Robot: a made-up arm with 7 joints.
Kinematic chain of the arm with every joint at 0, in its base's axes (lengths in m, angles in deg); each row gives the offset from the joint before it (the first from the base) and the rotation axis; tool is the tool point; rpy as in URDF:
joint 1: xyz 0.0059 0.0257 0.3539 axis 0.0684 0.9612 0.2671
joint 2: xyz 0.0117 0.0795 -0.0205 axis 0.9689 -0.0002 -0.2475
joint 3: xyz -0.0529 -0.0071 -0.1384 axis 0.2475 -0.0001 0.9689
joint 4: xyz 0.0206 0.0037 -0.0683 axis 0.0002 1 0
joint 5: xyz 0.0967 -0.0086 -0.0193 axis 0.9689 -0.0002 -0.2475
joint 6: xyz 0.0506 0.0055 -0.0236 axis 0.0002 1 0
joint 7: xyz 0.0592 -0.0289 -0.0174 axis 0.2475 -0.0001 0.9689
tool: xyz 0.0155 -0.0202 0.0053 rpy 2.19 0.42 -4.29
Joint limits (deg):
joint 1: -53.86..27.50
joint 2: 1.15..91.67
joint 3: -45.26..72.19
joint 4: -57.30..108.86
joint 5: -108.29..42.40
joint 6: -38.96..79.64
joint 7: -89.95..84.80
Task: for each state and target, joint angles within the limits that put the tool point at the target. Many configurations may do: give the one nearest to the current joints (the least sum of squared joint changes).
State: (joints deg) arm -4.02 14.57 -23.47 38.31 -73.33 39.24 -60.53
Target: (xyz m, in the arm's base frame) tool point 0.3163 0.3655 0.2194
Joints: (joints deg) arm -38.06 64.42 -0.12 61.10 -75.97 26.53 -51.20
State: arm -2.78 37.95 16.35 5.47 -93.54 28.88 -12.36
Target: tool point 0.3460 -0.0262 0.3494
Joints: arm -53.86 1.15 -2.07 8.33 -91.24 19.82 8.63
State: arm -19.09 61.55 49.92 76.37 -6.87 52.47 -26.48
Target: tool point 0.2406 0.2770 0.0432
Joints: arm -38.86 37.70 49.36 85.84 -9.60 63.91 -28.79
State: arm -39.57 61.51 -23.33 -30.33 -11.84 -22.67 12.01
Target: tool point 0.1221 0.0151 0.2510
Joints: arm -29.64 51.05 -40.29 -49.14 -11.06 -26.42 10.87
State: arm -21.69 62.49 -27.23 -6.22 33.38 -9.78 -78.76
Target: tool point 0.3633 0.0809 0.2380
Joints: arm -53.86 41.51 -26.43 6.01 35.43 -4.73 -72.38
